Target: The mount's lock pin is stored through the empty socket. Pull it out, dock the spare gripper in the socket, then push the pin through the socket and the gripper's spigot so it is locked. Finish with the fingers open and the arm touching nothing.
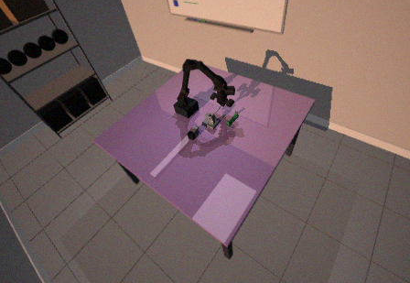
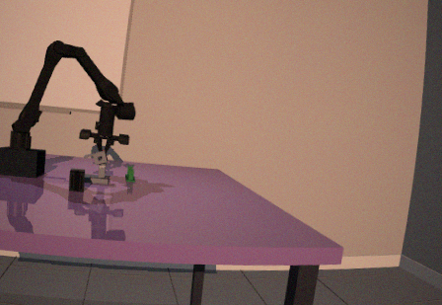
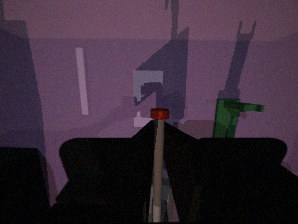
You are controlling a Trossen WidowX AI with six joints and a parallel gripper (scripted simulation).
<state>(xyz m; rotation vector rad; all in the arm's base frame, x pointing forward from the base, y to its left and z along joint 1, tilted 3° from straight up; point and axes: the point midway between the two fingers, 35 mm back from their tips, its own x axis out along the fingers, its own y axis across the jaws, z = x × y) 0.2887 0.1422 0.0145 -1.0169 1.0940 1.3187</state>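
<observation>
Now: the green rest 11 cm ahead of my gripper tip, 5 cm to the right of it and 4 cm below it. From my gripper tip the other things lie so: spare gripper (7 cm behind, 31 cm to the right, 3 cm below); then grey mount (1 cm behind, 16 cm to the right, 1 cm below).
</observation>
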